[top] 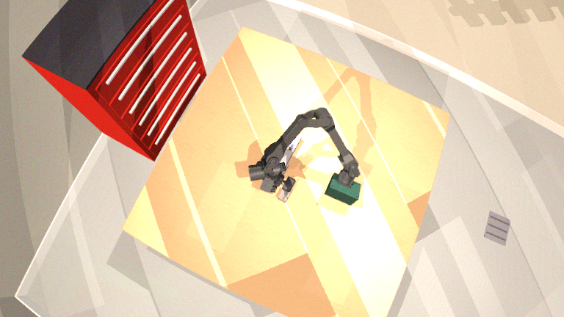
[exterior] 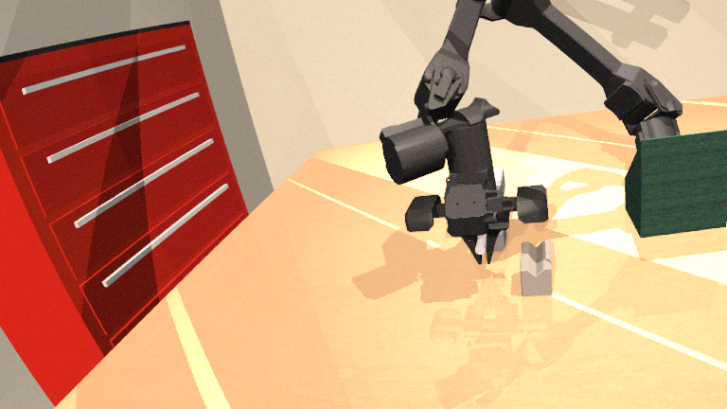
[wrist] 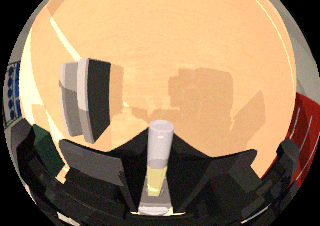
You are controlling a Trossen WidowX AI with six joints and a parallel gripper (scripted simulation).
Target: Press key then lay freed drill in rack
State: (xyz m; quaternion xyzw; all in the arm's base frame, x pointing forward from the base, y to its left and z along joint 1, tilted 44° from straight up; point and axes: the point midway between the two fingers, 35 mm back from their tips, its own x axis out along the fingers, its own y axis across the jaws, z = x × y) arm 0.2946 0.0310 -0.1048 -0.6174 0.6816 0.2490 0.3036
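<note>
Now: the drill 40 mm to the right of my gripper tip and 30 mm above it. Also, from my gripper tip: v-grooved rack 70 mm behind, 30 mm to the left; then blue key 160 mm to the right, 40 mm above, 20 mm behind; then pale grey holder block 140 mm to the right, 20 mm above, 10 mm behind.
</note>
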